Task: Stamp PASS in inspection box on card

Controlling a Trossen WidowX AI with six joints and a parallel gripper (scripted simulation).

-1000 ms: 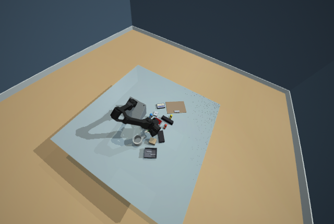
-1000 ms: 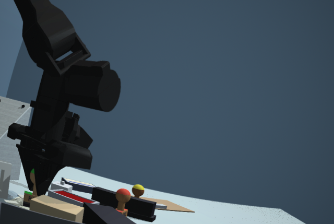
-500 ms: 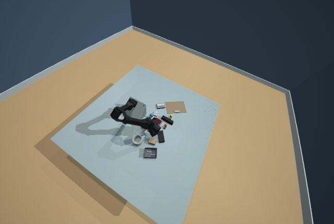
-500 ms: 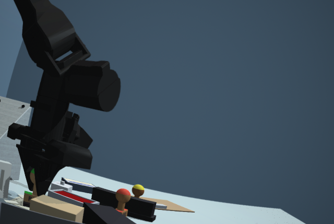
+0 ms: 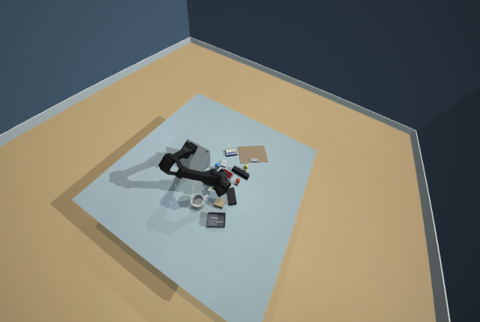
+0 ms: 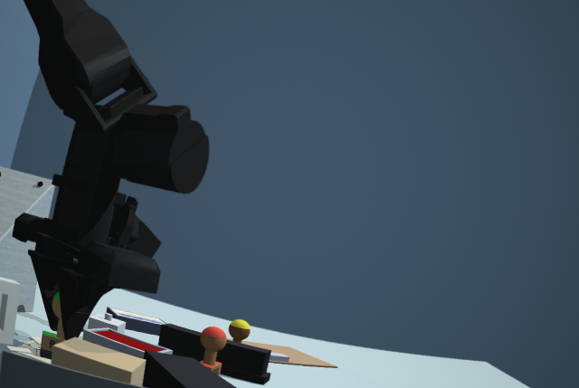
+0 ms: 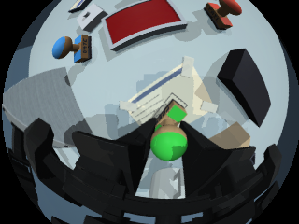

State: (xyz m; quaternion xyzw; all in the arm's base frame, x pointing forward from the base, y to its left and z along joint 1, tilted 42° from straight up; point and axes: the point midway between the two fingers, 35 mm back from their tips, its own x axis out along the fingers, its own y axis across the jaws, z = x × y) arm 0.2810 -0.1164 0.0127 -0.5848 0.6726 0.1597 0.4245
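The inspection card lies 10 mm ahead of my gripper tip, 10 mm to the left of it and 30 mm below it. Also, from my gripper tip: red ink pad (10 mm ahead, 130 mm to the left, 20 mm below); then green-topped pass stamp (right at my gripper tip); then tan block (90 mm ahead, 80 mm to the right).
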